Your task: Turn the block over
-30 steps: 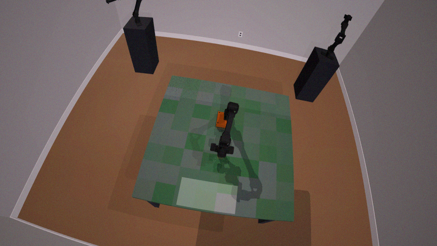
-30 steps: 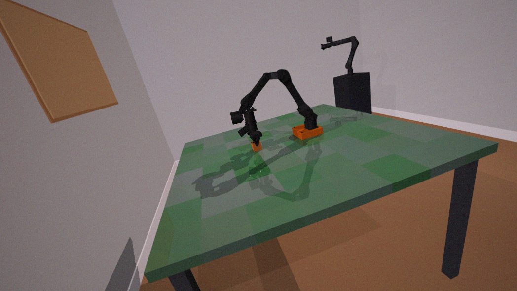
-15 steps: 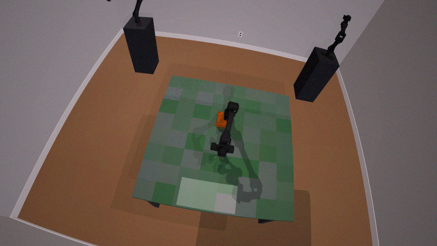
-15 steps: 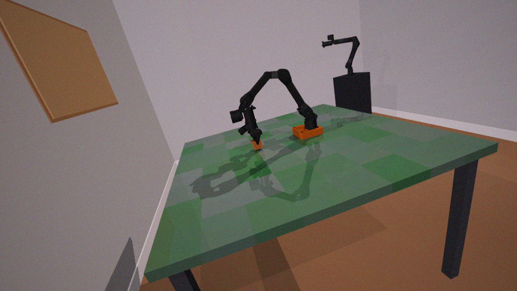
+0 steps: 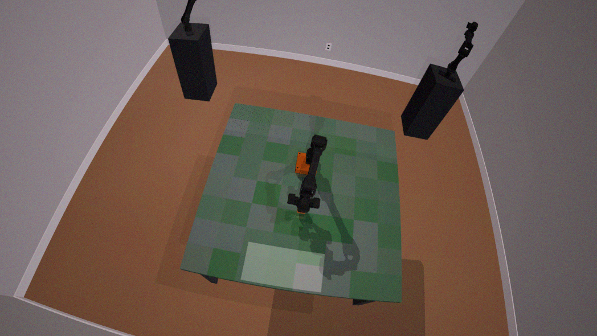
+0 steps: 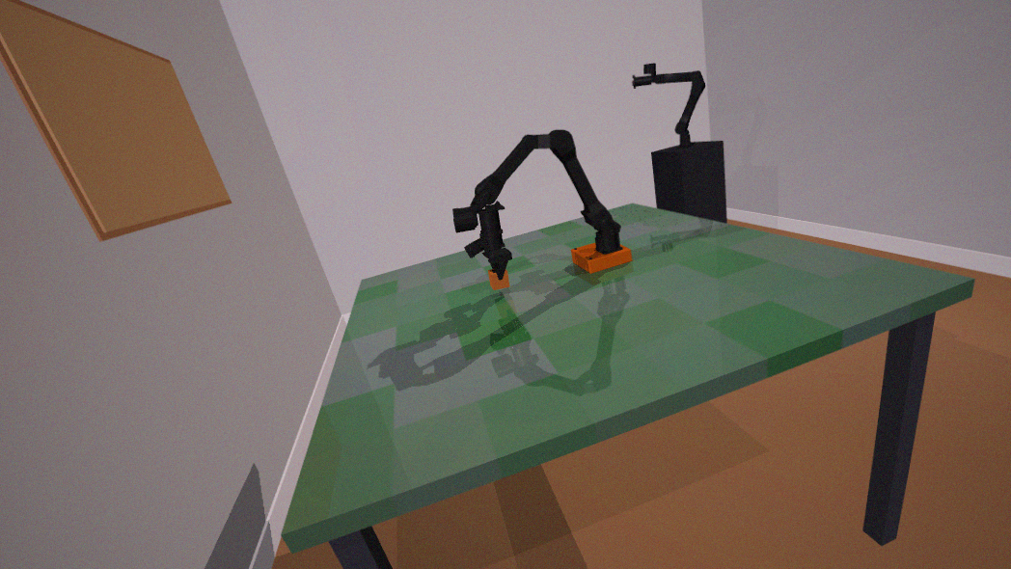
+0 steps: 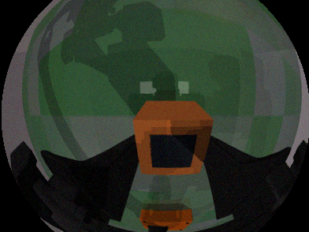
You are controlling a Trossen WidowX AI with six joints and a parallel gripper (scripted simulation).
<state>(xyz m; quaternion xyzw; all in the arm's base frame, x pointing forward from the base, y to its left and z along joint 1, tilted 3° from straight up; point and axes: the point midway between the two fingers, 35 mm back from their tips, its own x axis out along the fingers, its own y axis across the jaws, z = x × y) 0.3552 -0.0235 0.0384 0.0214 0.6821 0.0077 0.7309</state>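
My gripper tip is 1 cm below the orange block.
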